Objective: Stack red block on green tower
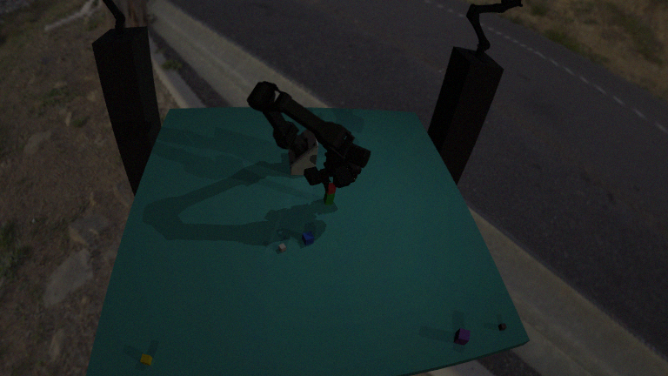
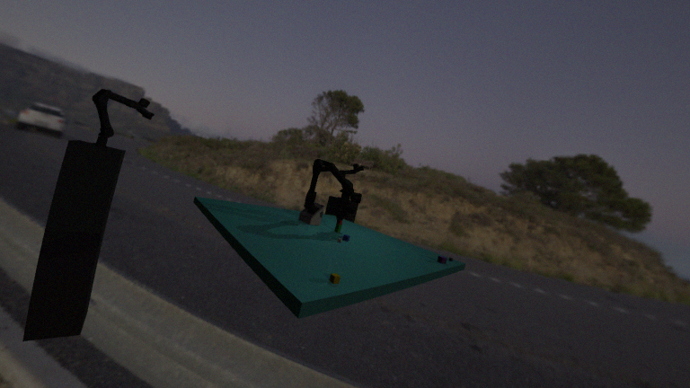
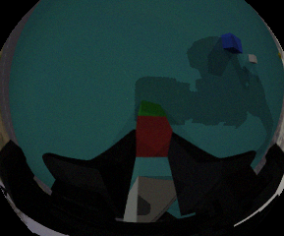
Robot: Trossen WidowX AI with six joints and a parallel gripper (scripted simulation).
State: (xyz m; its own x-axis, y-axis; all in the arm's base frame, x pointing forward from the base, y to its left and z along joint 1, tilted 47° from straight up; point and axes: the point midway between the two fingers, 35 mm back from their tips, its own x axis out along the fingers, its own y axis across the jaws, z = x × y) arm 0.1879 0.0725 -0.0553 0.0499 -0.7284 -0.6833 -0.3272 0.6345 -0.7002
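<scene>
Right now the red block is right at my gripper tip. From my gripper tip the other things lie so: purple block (58 cm ahead, 33 cm to the left, 5 cm below); small pale block (21 cm ahead, 17 cm to the right, 5 cm below); blue block (18 cm ahead, 9 cm to the right, 5 cm below).
</scene>
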